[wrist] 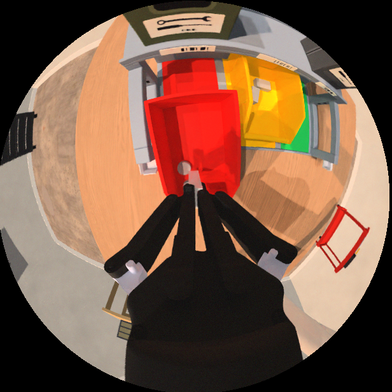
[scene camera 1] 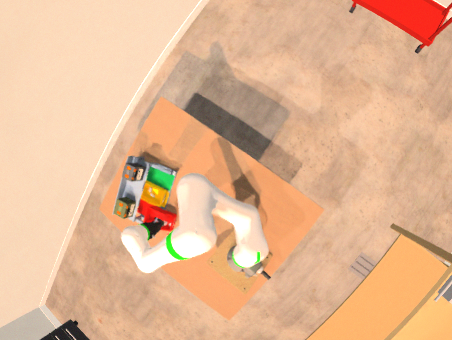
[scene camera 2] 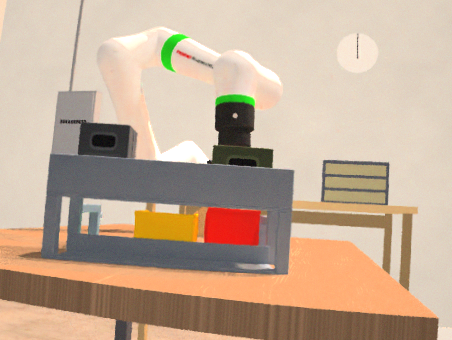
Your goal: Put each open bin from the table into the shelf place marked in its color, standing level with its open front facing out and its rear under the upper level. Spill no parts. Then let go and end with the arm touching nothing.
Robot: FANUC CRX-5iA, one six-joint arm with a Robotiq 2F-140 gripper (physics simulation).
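Observation:
The red open bin sits in the grey shelf at one end. Its rear is under the upper level and its front sticks out toward me. A round grey part lies inside it near the front wall. My gripper is shut and empty, with its fingertips at the red bin's front rim. The yellow bin stands beside it with a pale part inside. A green marked place lies beyond the yellow bin.
An olive box and a dark box stand on the shelf's upper level. The shelf stands on the orange table. A red cart stands on the floor far off.

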